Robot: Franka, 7 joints.
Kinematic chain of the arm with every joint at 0, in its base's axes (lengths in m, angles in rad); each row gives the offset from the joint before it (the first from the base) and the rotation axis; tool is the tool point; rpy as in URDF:
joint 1: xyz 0 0 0.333 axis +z
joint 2: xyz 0 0 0 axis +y
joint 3: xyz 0 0 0.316 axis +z
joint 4: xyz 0.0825 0 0 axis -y
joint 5: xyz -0.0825 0 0.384 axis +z
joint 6: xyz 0 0 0 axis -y
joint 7: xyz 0.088 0 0 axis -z
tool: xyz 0 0 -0.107 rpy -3.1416 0 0
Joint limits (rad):
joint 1: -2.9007..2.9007
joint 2: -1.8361..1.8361
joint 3: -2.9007..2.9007
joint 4: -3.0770..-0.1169
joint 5: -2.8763..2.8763
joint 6: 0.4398..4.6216
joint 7: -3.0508..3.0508
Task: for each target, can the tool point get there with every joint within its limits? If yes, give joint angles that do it. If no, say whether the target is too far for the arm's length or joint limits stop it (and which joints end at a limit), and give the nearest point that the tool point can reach.
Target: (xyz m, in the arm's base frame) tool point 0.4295 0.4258 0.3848
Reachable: yes | joints 1.6771 0.8145 -1.3941 -1.8235 -1.4429 3.8403 -2.5841
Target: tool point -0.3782 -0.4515 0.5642
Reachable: yes | joints -0.0690 0.0786 -2.1775 -1.9727 1.0396 2.6790 2.4457
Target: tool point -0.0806 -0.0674 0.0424
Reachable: yes | joints -0.2202 1.5109 -0.6357 -2.7057 -2.1767 3.5813 -2.0143
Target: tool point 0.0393 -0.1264 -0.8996
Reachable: no: too far | nearest point 0.0621 -0.1997 -0.3556 | short by 0.549 m
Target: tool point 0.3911 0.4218 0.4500
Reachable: yes | joints -0.6956 0.1539 1.5482 -2.1125 -0.3749 2.4801 -0.4404
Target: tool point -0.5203 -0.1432 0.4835
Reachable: yes | joints 2.2837 1.4369 1.8555 -2.2666 0.1715 4.1735 -0.4957
